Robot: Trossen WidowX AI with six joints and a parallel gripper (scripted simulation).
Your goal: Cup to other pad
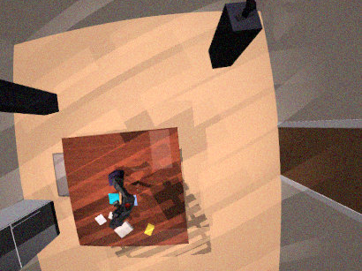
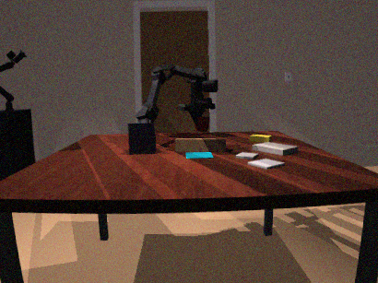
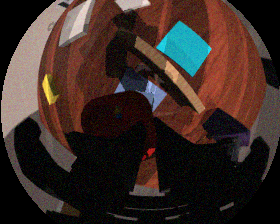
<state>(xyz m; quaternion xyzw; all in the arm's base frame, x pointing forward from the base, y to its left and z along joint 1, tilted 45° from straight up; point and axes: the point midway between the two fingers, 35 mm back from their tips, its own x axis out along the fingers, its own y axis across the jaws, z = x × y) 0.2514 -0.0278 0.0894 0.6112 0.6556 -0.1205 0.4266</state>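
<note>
Right now my gripper tip is 17 cm to the left of the cyan pad, 13 cm above it and 2 cm past it. Also, from my gripper tip: light blue pad (13 cm below, 3 cm ahead, 2 cm to the left); then red cup (3 cm ahead, 1 cm to the left); then tan bar (10 cm below, 7 cm to the right, 1 cm ahead).
</note>
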